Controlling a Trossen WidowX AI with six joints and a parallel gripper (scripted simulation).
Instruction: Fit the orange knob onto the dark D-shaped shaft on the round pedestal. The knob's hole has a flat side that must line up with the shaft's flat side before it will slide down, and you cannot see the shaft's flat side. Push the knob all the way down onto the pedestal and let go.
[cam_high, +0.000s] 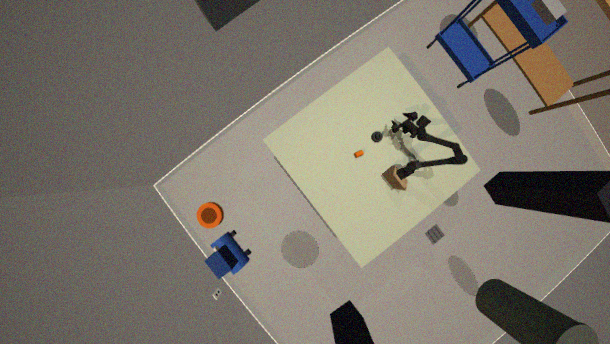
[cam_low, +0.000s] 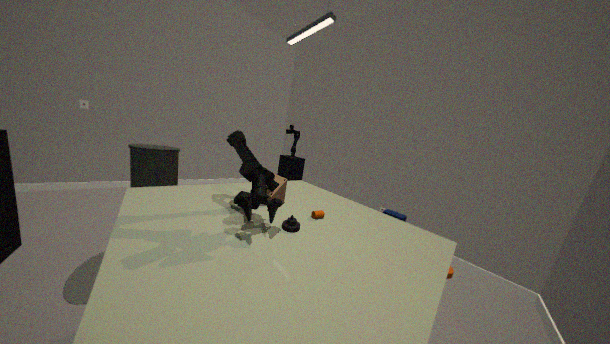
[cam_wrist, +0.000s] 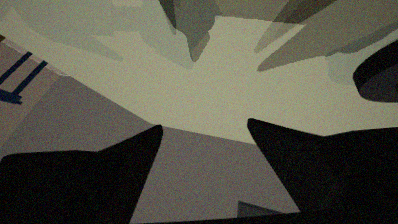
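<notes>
My gripper tip is 38 cm to the right of the orange knob, 6 cm past it and 6 cm above it. From my gripper tip the other things lie so: dark round pedestal: 18 cm to the left, 5 cm below, 4 cm behind.
</notes>
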